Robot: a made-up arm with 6 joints. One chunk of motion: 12 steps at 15 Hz.
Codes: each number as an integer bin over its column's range. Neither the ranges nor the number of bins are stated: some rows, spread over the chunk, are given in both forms.
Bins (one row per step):
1: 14 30 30 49 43 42
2: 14 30 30 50 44 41
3: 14 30 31 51 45 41
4: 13 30 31 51 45 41
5: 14 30 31 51 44 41
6: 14 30 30 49 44 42
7: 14 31 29 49 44 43
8: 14 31 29 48 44 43
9: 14 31 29 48 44 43
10: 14 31 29 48 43 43
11: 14 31 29 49 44 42
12: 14 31 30 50 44 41
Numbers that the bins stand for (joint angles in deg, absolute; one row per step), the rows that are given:
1: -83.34 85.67 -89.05 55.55 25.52 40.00
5: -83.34 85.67 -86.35 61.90 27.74 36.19
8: -83.34 88.53 -91.75 52.38 27.74 43.81
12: -83.34 88.53 -89.05 58.72 27.74 36.19
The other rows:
2: -83.34 85.67 -89.05 58.72 27.74 36.19
3: -83.34 85.67 -86.35 61.90 29.96 36.19
4: -88.10 85.67 -86.35 61.90 29.96 36.19
6: -83.34 85.67 -89.05 55.55 27.74 40.00
7: -83.34 88.53 -91.75 55.55 27.74 43.81
9: -83.34 88.53 -91.75 52.38 27.74 43.81
10: -83.34 88.53 -91.75 52.38 25.52 43.81
11: -83.34 88.53 -91.75 55.55 27.74 40.00

